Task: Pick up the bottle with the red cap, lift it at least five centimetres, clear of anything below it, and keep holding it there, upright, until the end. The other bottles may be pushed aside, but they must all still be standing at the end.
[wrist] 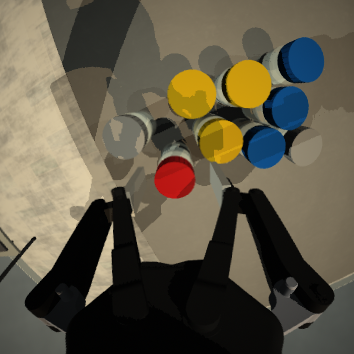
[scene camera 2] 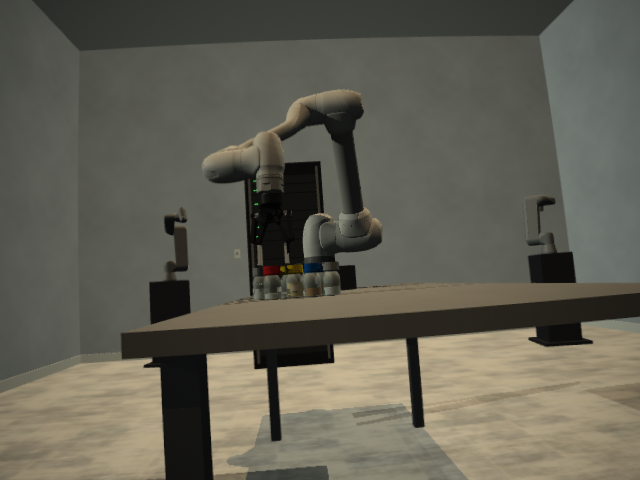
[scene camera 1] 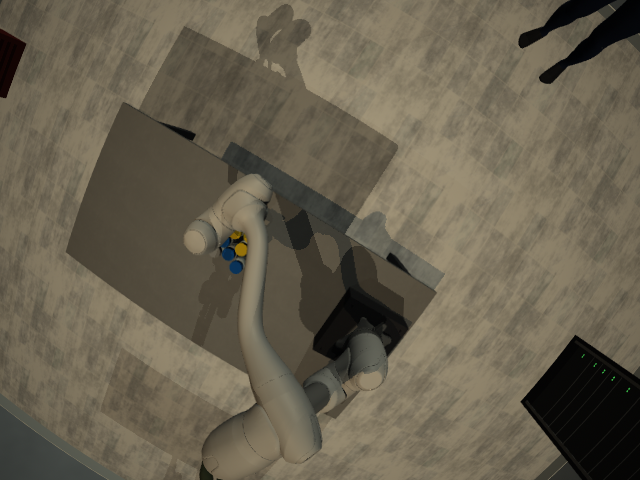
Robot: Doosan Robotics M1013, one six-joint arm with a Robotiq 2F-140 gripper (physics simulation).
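Seen in the pictures: gripper, fingertip midpoint: (wrist: 177,173) (scene camera 2: 273,264); arm's base, link origin: (scene camera 1: 363,341).
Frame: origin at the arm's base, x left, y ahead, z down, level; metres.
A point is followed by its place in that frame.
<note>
The red-capped bottle (scene camera 2: 271,283) @[x -0.068, y 0.787, z 0.057 m] (wrist: 174,177) @[x -0.070, y 0.755, z 0.002 m] stands upright on the table (scene camera 1: 139,206) @[x 0.251, y 1.178, z 0.108 m] (scene camera 2: 413,304) @[x 0.297, y 1.370, z 0.107 m]. My gripper (scene camera 2: 273,254) @[x -0.066, y 0.748, z -0.003 m] (wrist: 177,173) @[x -0.066, y 0.748, z -0.003 m] is open and empty, pointing down over this bottle. In the wrist view its pale fingertips lie to the left and right of the red cap, with a gap on both sides. In the scene camera 2 view the tips hang just above cap height. A grey-capped bottle (wrist: 125,137) @[x -0.121, y 0.694, z 0.002 m] stands to the left of the red cap in the wrist view, and a yellow-capped bottle (wrist: 221,141) @[x -0.007, y 0.715, z 0.002 m] stands to its upper right. The arm hides the gripper and red cap in the scene camera 1 view.
Two more yellow caps (wrist: 192,94) @[x -0.036, y 0.657, z 0.002 m] (wrist: 248,84) @[x 0.029, y 0.652, z 0.002 m], several blue caps (wrist: 263,147) @[x 0.048, y 0.729, z 0.002 m] (wrist: 285,108) @[x 0.076, y 0.682, z 0.002 m] (wrist: 303,60) @[x 0.102, y 0.625, z 0.002 m] and a pale cap (wrist: 303,146) @[x 0.109, y 0.733, z 0.002 m] top upright bottles close together. A black box-like stand (scene camera 1: 330,325) @[x 0.034, y 0.162, z -0.004 m] is at the table's right end in scene camera 1.
</note>
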